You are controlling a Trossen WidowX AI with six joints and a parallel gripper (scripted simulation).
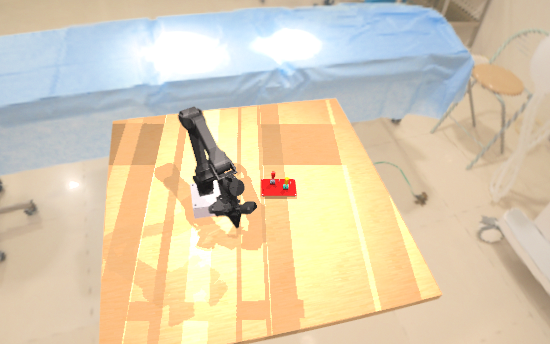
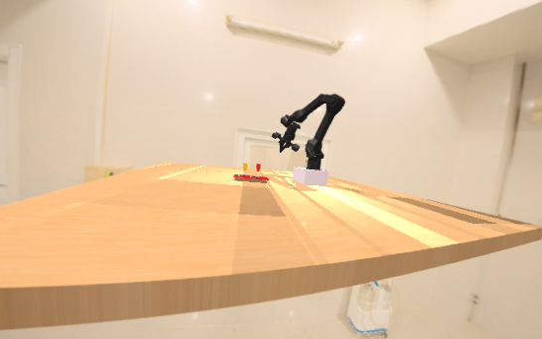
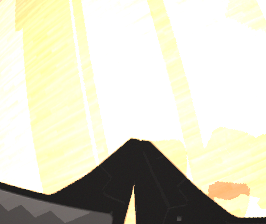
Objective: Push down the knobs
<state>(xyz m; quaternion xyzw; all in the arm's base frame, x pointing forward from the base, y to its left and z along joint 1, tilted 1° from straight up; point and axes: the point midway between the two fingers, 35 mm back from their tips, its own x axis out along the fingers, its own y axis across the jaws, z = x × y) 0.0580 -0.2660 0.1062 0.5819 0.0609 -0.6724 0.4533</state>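
My gripper tip is now 250 mm short of the red knob, 290 mm to the right of it and 80 mm above it. The rest, counted from my gripper tip: yellow knob (300 mm ahead, 240 mm to the left, 90 mm below).
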